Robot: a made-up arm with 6 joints. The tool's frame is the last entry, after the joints. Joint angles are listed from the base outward.
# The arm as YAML. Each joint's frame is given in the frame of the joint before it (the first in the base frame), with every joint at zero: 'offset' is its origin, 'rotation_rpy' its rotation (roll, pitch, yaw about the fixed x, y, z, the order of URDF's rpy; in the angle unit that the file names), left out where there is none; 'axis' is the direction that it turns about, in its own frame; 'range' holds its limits. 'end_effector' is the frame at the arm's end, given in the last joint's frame.
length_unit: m
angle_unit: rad
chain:
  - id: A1
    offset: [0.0, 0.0, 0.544]
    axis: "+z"
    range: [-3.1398, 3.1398]
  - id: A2
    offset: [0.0, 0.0, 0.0]
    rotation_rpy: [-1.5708, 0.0, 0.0]
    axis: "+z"
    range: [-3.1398, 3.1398]
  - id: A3
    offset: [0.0, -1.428, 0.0]
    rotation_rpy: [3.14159, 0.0, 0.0]
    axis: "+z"
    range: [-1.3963, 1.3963]
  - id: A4
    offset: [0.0, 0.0, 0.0]
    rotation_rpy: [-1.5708, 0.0, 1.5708]
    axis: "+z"
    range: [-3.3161, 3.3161]
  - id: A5
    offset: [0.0, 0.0, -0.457]
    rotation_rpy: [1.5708, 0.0, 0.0]
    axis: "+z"
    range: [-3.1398, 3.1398]
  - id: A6
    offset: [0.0, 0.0, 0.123]
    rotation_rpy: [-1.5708, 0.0, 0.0]
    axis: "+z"
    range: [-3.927, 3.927]
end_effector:
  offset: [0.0, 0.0, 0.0]
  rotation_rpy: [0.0, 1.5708, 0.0]
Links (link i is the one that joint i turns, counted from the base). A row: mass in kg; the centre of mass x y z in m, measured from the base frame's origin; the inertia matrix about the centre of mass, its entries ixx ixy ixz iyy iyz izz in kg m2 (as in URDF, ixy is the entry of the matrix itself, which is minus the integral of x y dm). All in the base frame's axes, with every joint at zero. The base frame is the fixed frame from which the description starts. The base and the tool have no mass.
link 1: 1.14; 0.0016 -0.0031 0.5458; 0.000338 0 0 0.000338 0 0.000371
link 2: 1.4; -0.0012 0.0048 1.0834; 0.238 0 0 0.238 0 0.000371
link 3: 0.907; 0.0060 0.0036 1.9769; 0.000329 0 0 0.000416 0 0.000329
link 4: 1.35; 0.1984 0.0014 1.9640; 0.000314 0 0 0.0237 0 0.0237
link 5: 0.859; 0.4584 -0.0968 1.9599; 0.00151 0 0 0.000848 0 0.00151
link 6: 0.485; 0.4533 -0.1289 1.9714; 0.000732 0 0 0.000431 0 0.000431
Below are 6 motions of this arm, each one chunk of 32 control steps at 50 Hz.
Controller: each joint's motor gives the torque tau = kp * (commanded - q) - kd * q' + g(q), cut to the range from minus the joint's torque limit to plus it. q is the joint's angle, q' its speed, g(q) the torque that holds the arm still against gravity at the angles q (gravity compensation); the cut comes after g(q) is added. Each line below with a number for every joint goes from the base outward.
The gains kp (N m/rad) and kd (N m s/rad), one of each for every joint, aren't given. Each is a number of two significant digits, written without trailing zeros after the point. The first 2 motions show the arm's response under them.
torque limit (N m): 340 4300 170 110 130 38
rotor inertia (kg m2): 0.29 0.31 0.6 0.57 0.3 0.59
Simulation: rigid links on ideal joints. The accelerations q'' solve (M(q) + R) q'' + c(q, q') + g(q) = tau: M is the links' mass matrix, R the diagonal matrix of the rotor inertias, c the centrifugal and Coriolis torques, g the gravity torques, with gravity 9.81 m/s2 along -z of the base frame. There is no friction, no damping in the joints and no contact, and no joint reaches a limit. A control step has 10 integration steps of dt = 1/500 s. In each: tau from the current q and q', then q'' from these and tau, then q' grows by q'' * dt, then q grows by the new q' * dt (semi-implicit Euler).
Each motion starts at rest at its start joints. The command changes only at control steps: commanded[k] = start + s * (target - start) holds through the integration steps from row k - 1 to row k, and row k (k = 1, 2, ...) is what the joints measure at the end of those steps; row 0 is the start. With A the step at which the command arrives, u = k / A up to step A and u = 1 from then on. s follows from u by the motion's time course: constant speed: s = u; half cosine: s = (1 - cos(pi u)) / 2; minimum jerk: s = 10 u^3 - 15 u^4 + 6 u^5; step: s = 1 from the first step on.
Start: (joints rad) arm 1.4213 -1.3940 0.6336 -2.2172 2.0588 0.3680
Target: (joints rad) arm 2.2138 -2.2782 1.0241 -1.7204 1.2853 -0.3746
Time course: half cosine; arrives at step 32
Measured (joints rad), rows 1 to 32:
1: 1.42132 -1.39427 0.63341 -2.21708 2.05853 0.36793
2: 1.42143 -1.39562 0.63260 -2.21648 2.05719 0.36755
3: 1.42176 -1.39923 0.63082 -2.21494 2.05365 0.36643
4: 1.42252 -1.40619 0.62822 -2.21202 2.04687 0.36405
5: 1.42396 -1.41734 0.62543 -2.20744 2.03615 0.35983
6: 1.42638 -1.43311 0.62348 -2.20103 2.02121 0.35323
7: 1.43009 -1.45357 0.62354 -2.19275 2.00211 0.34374
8: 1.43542 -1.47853 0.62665 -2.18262 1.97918 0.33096
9: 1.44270 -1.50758 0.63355 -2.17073 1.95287 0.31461
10: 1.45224 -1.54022 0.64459 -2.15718 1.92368 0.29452
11: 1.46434 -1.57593 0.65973 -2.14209 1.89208 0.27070
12: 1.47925 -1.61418 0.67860 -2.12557 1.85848 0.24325
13: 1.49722 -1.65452 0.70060 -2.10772 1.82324 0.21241
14: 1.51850 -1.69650 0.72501 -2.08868 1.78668 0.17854
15: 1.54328 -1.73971 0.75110 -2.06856 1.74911 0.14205
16: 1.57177 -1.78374 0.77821 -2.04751 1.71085 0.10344
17: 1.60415 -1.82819 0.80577 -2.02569 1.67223 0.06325
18: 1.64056 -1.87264 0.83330 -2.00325 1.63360 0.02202
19: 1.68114 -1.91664 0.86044 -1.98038 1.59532 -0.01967
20: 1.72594 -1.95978 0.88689 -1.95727 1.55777 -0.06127
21: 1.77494 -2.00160 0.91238 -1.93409 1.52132 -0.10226
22: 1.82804 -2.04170 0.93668 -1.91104 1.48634 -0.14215
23: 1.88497 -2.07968 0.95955 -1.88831 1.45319 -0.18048
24: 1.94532 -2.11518 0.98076 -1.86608 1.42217 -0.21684
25: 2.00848 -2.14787 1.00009 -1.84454 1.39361 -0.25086
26: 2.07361 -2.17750 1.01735 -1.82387 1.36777 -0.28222
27: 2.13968 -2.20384 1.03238 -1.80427 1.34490 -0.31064
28: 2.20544 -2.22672 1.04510 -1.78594 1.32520 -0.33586
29: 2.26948 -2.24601 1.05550 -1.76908 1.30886 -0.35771
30: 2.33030 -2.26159 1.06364 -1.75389 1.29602 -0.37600
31: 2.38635 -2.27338 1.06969 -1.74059 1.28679 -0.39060
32: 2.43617 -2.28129 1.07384 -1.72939 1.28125 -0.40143
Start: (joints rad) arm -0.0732 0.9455 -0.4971 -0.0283 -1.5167 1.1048
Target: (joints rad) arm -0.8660 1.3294 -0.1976 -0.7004 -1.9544 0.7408
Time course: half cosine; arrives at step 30
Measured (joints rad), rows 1 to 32:
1: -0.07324 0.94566 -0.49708 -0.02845 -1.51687 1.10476
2: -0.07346 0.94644 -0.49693 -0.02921 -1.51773 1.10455
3: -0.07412 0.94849 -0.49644 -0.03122 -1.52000 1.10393
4: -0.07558 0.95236 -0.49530 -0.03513 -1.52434 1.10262
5: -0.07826 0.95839 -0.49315 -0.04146 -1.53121 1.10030
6: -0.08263 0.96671 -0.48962 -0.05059 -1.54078 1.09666
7: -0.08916 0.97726 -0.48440 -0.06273 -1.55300 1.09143
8: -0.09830 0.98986 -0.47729 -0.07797 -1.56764 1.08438
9: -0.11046 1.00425 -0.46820 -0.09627 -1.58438 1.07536
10: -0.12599 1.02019 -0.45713 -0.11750 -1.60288 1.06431
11: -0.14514 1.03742 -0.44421 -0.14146 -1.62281 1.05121
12: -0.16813 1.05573 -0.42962 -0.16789 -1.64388 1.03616
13: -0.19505 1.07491 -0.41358 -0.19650 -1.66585 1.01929
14: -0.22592 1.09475 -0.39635 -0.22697 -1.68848 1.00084
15: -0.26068 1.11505 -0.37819 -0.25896 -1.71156 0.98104
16: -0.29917 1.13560 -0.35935 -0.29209 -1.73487 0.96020
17: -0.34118 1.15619 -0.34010 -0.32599 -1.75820 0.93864
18: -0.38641 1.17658 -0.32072 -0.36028 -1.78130 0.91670
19: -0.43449 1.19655 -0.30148 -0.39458 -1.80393 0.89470
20: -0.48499 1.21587 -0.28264 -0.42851 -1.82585 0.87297
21: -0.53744 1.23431 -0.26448 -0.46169 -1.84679 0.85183
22: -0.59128 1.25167 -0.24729 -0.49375 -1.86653 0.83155
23: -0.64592 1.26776 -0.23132 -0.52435 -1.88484 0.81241
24: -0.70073 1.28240 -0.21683 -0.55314 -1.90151 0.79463
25: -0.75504 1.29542 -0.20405 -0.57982 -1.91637 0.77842
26: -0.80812 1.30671 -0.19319 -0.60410 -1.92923 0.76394
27: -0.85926 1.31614 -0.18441 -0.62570 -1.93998 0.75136
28: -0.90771 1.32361 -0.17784 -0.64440 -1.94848 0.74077
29: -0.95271 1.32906 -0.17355 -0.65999 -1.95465 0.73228
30: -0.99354 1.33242 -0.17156 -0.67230 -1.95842 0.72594
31: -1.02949 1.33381 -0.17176 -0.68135 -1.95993 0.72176
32: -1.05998 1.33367 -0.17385 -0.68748 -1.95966 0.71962
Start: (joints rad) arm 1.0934 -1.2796 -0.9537 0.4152 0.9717 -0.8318
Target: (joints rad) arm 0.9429 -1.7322 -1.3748 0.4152 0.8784 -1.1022
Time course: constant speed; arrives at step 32
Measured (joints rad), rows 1 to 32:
1: 1.09335 -1.28196 -0.95314 0.41547 0.97135 -0.83213
2: 1.09315 -1.28877 -0.95251 0.41613 0.97024 -0.83327
3: 1.09264 -1.29986 -0.95334 0.41701 0.96824 -0.83557
4: 1.09169 -1.31399 -0.95713 0.41787 0.96544 -0.83923
5: 1.09020 -1.32970 -0.96471 0.41848 0.96209 -0.84432
6: 1.08810 -1.34583 -0.97615 0.41875 0.95846 -0.85081
7: 1.08534 -1.36170 -0.99086 0.41866 0.95481 -0.85858
8: 1.08192 -1.37701 -1.00788 0.41828 0.95130 -0.86743
9: 1.07784 -1.39179 -1.02611 0.41769 0.94800 -0.87716
10: 1.07314 -1.40617 -1.04460 0.41702 0.94492 -0.88750
11: 1.06787 -1.42034 -1.06263 0.41636 0.94201 -0.89823
12: 1.06207 -1.43443 -1.07974 0.41576 0.93920 -0.90912
13: 1.05582 -1.44850 -1.09576 0.41528 0.93643 -0.91997
14: 1.04918 -1.46258 -1.11070 0.41494 0.93365 -0.93063
15: 1.04225 -1.47668 -1.12469 0.41472 0.93083 -0.94099
16: 1.03508 -1.49078 -1.13794 0.41461 0.92796 -0.95097
17: 1.02777 -1.50488 -1.15067 0.41460 0.92507 -0.96053
18: 1.02040 -1.51897 -1.16308 0.41467 0.92214 -0.96968
19: 1.01305 -1.53305 -1.17533 0.41478 0.91921 -0.97845
20: 1.00577 -1.54714 -1.18757 0.41492 0.91628 -0.98687
21: 0.99865 -1.56123 -1.19990 0.41506 0.91336 -0.99503
22: 0.99174 -1.57533 -1.21236 0.41520 0.91044 -1.00298
23: 0.98508 -1.58945 -1.22500 0.41533 0.90753 -1.01080
24: 0.97871 -1.60358 -1.23782 0.41543 0.90462 -1.01855
25: 0.97267 -1.61772 -1.25081 0.41551 0.90171 -1.02629
26: 0.96697 -1.63187 -1.26393 0.41556 0.89880 -1.03408
27: 0.96162 -1.64603 -1.27716 0.41558 0.89588 -1.04195
28: 0.95661 -1.66018 -1.29046 0.41559 0.89297 -1.04993
29: 0.95194 -1.67434 -1.30381 0.41558 0.89005 -1.05802
30: 0.94759 -1.68849 -1.31717 0.41556 0.88713 -1.06623
31: 0.94353 -1.70264 -1.33053 0.41553 0.88421 -1.07456
32: 0.93972 -1.71679 -1.34387 0.41550 0.88129 -1.08299

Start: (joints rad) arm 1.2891 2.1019 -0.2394 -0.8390 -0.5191 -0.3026
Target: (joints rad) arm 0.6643 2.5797 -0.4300 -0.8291 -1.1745 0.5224
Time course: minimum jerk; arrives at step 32
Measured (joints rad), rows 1 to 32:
1: 1.28910 2.10192 -0.23941 -0.83900 -0.51913 -0.30259
2: 1.28906 2.10210 -0.23945 -0.83900 -0.51937 -0.30251
3: 1.28893 2.10275 -0.23962 -0.83899 -0.52028 -0.30217
4: 1.28855 2.10438 -0.24003 -0.83898 -0.52254 -0.30124
5: 1.28768 2.10756 -0.24086 -0.83896 -0.52698 -0.29925
6: 1.28602 2.11285 -0.24225 -0.83895 -0.53436 -0.29559
7: 1.28314 2.12068 -0.24434 -0.83895 -0.54531 -0.28958
8: 1.27855 2.13136 -0.24723 -0.83895 -0.56024 -0.28051
9: 1.27167 2.14500 -0.25099 -0.83896 -0.57931 -0.26769
10: 1.26185 2.16156 -0.25564 -0.83897 -0.60244 -0.25053
11: 1.24841 2.18087 -0.26116 -0.83895 -0.62939 -0.22854
12: 1.23065 2.20264 -0.26751 -0.83887 -0.65977 -0.20143
13: 1.20788 2.22652 -0.27464 -0.83871 -0.69309 -0.16908
14: 1.17953 2.25211 -0.28246 -0.83842 -0.72883 -0.13159
15: 1.14515 2.27895 -0.29090 -0.83796 -0.76641 -0.08927
16: 1.10454 2.30662 -0.29987 -0.83730 -0.80525 -0.04263
17: 1.05785 2.33466 -0.30929 -0.83641 -0.84474 0.00767
18: 1.00565 2.36266 -0.31909 -0.83529 -0.88427 0.06078
19: 0.94902 2.39022 -0.32921 -0.83394 -0.92324 0.11575
20: 0.88961 2.41701 -0.33957 -0.83241 -0.96104 0.17155
21: 0.82956 2.44273 -0.35009 -0.83076 -0.99709 0.22712
22: 0.77144 2.46711 -0.36065 -0.82906 -1.03084 0.28138
23: 0.71799 2.48989 -0.37108 -0.82744 -1.06180 0.33329
24: 0.67186 2.51078 -0.38117 -0.82600 -1.08954 0.38189
25: 0.63521 2.52947 -0.39067 -0.82483 -1.11372 0.42631
26: 0.60944 2.54565 -0.39933 -0.82403 -1.13411 0.46583
27: 0.59490 2.55900 -0.40691 -0.82361 -1.15058 0.49985
28: 0.59084 2.56934 -0.41328 -0.82359 -1.16315 0.52797
29: 0.59553 2.57664 -0.41839 -0.82392 -1.17199 0.54998
30: 0.60661 2.58110 -0.42229 -0.82451 -1.17740 0.56588
31: 0.62148 2.58312 -0.42513 -0.82528 -1.17988 0.57587
32: 0.63772 2.58331 -0.42713 -0.82615 -1.18009 0.58042

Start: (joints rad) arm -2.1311 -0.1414 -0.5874 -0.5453 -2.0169 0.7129
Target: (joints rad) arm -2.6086 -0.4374 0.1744 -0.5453 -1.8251 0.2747
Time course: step
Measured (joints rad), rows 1 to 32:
1: -2.20836 -0.18892 -0.52612 -0.54787 -1.99051 0.69899
2: -2.33323 -0.27973 -0.38957 -0.55001 -1.93521 0.66040
3: -2.43619 -0.36823 -0.22623 -0.54841 -1.87489 0.60271
4: -2.51220 -0.43299 -0.06375 -0.54377 -1.82582 0.53327
5: -2.56966 -0.47015 0.08212 -0.53743 -1.79556 0.45893
6: -2.61382 -0.48463 0.20162 -0.53077 -1.78427 0.38562
7: -2.64670 -0.48399 0.28898 -0.52511 -1.78746 0.31815
8: -2.66859 -0.47524 0.34239 -0.52137 -1.79879 0.26005
9: -2.67929 -0.46360 0.36396 -0.51999 -1.81235 0.21355
10: -2.67919 -0.45234 0.35917 -0.52087 -1.82395 0.17969
11: -2.66983 -0.44315 0.33542 -0.52355 -1.83149 0.15846
12: -2.65408 -0.43665 0.30056 -0.52741 -1.83465 0.14900
13: -2.63553 -0.43277 0.26163 -0.53181 -1.83431 0.14979
14: -2.61767 -0.43108 0.22421 -0.53623 -1.83187 0.15891
15: -2.60311 -0.43098 0.19207 -0.54024 -1.82870 0.17422
16: -2.59323 -0.43186 0.16728 -0.54359 -1.82584 0.19354
17: -2.58828 -0.43319 0.15046 -0.54614 -1.82386 0.21484
18: -2.58761 -0.43457 0.14115 -0.54788 -1.82290 0.23630
19: -2.59013 -0.43577 0.13817 -0.54885 -1.82280 0.25644
20: -2.59455 -0.43667 0.13999 -0.54920 -1.82327 0.27413
21: -2.59971 -0.43727 0.14498 -0.54906 -1.82398 0.28862
22: -2.60467 -0.43761 0.15167 -0.54860 -1.82468 0.29953
23: -2.60877 -0.43777 0.15882 -0.54795 -1.82520 0.30675
24: -2.61168 -0.43782 0.16552 -0.54723 -1.82550 0.31049
25: -2.61334 -0.43782 0.17118 -0.54654 -1.82559 0.31112
26: -2.61386 -0.43780 0.17550 -0.54593 -1.82553 0.30916
27: -2.61350 -0.43777 0.17842 -0.54544 -1.82540 0.30523
28: -2.61256 -0.43773 0.18004 -0.54508 -1.82525 0.29996
29: -2.61134 -0.43768 0.18059 -0.54484 -1.82513 0.29393
30: -2.61010 -0.43763 0.18033 -0.54471 -1.82505 0.28771
31: -2.60900 -0.43757 0.17952 -0.54468 -1.82502 0.28174
32: -2.60817 -0.43750 0.17841 -0.54472 -1.82502 0.27638

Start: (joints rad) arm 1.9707 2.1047 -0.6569 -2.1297 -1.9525 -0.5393
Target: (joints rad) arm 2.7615 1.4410 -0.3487 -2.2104 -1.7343 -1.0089
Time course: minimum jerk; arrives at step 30
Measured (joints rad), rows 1 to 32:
1: 1.97071 2.10466 -0.65687 -2.12970 -1.95249 -0.53931
2: 1.97077 2.10433 -0.65666 -2.12972 -1.95240 -0.53936
3: 1.97102 2.10312 -0.65592 -2.12979 -1.95205 -0.53960
4: 1.97172 2.10017 -0.65421 -2.12995 -1.95119 -0.54023
5: 1.97324 2.09454 -0.65110 -2.13028 -1.94949 -0.54159
6: 1.97605 2.08541 -0.64629 -2.13082 -1.94666 -0.54407
7: 1.98070 2.07213 -0.63962 -2.13163 -1.94244 -0.54814
8: 1.98776 2.05435 -0.63106 -2.13277 -1.93669 -0.55425
9: 1.99776 2.03200 -0.62069 -2.13427 -1.92935 -0.56285
10: 2.01118 2.00523 -0.60861 -2.13615 -1.92048 -0.57432
11: 2.02840 1.97437 -0.59496 -2.13843 -1.91018 -0.58894
12: 2.04970 1.93990 -0.57987 -2.14113 -1.89865 -0.60685
13: 2.07525 1.90241 -0.56348 -2.14423 -1.88611 -0.62809
14: 2.10514 1.86256 -0.54593 -2.14772 -1.87279 -0.65252
15: 2.13935 1.82106 -0.52739 -2.15158 -1.85894 -0.67988
16: 2.17780 1.77866 -0.50804 -2.15578 -1.84482 -0.70977
17: 2.22034 1.73612 -0.48813 -2.16026 -1.83069 -0.74166
18: 2.26673 1.69422 -0.46790 -2.16499 -1.81679 -0.77494
19: 2.31667 1.65369 -0.44766 -2.16990 -1.80335 -0.80892
20: 2.36977 1.61525 -0.42773 -2.17493 -1.79061 -0.84287
21: 2.42555 1.57957 -0.40846 -2.18002 -1.77878 -0.87607
22: 2.48342 1.54720 -0.39023 -2.18510 -1.76804 -0.90778
23: 2.54268 1.51863 -0.37341 -2.19008 -1.75854 -0.93733
24: 2.60255 1.49421 -0.35836 -2.19491 -1.75042 -0.96412
25: 2.66212 1.47417 -0.34543 -2.19949 -1.74375 -0.98763
26: 2.72045 1.45856 -0.33488 -2.20374 -1.73855 -1.00747
27: 2.77652 1.44728 -0.32694 -2.20761 -1.73481 -1.02338
28: 2.82931 1.44004 -0.32169 -2.21102 -1.73242 -1.03524
29: 2.87784 1.43631 -0.31910 -2.21392 -1.73122 -1.04311
30: 2.92123 1.43537 -0.31896 -2.21629 -1.73097 -1.04721
31: 2.95871 1.43625 -0.32087 -2.21811 -1.73135 -1.04796
32: 2.98967 1.43798 -0.32432 -2.21943 -1.73203 -1.04592

